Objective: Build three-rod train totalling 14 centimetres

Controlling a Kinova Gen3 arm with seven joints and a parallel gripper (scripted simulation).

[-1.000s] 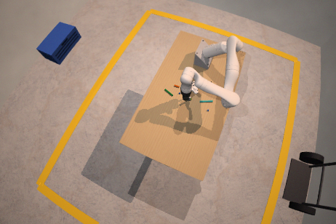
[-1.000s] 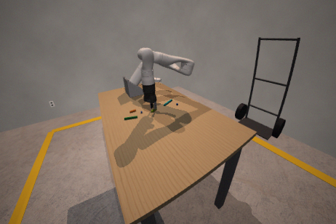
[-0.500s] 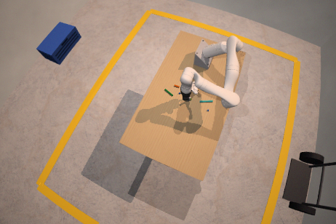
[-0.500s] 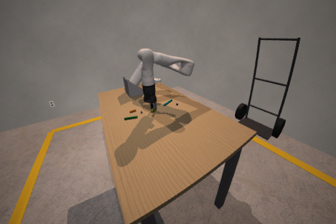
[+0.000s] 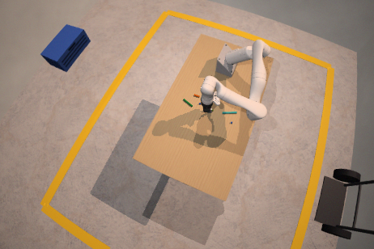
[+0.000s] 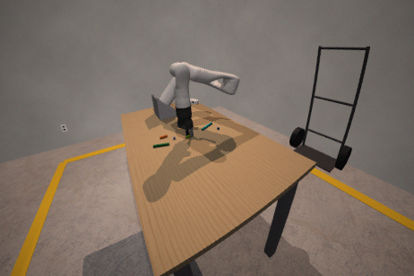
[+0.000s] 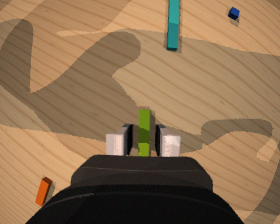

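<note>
The lime rod lies 1 cm below my hand. From my hand the other things lie so: green rod: 1 cm behind, 16 cm to the right, 1 cm below; orange rod: 8 cm behind, 12 cm to the right, 1 cm below; turquoise rod: 3 cm behind, 14 cm to the left, 1 cm below.
</note>
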